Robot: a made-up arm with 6 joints. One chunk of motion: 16 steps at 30 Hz.
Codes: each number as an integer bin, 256 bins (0 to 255) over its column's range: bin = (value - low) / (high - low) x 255, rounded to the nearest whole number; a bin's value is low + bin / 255 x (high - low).
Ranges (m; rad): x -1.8..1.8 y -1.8..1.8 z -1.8..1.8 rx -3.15..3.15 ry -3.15..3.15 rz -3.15..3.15
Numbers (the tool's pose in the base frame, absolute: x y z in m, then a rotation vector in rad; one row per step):
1: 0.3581 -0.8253 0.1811 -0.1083 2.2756 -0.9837
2: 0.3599 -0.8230 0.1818 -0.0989 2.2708 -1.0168
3: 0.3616 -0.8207 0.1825 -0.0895 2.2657 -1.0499
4: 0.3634 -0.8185 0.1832 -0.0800 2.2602 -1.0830
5: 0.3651 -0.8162 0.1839 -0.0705 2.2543 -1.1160
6: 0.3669 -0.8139 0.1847 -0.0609 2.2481 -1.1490
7: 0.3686 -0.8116 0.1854 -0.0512 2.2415 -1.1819
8: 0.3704 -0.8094 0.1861 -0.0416 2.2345 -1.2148
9: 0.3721 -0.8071 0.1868 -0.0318 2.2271 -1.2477
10: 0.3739 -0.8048 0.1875 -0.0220 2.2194 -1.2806
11: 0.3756 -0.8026 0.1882 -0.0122 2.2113 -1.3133
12: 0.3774 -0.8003 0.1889 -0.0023 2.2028 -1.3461
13: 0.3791 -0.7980 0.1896 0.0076 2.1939 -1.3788
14: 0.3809 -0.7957 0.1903 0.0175 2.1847 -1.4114
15: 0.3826 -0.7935 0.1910 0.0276 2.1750 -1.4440
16: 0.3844 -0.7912 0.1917 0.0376 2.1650 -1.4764
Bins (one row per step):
1: 153 69 140 123 220 88
2: 153 69 140 123 219 86
3: 153 69 140 124 219 85
4: 153 70 140 124 219 84
5: 153 70 141 125 219 82
6: 153 70 141 125 218 81
7: 154 70 141 125 218 80
8: 154 70 141 126 218 78
9: 154 70 141 126 218 77
10: 154 70 141 127 217 76
11: 154 71 141 127 217 74
12: 154 71 141 127 217 73
13: 154 71 141 128 216 72
14: 154 71 141 128 216 70
15: 155 71 141 129 216 69
16: 155 71 141 129 215 68

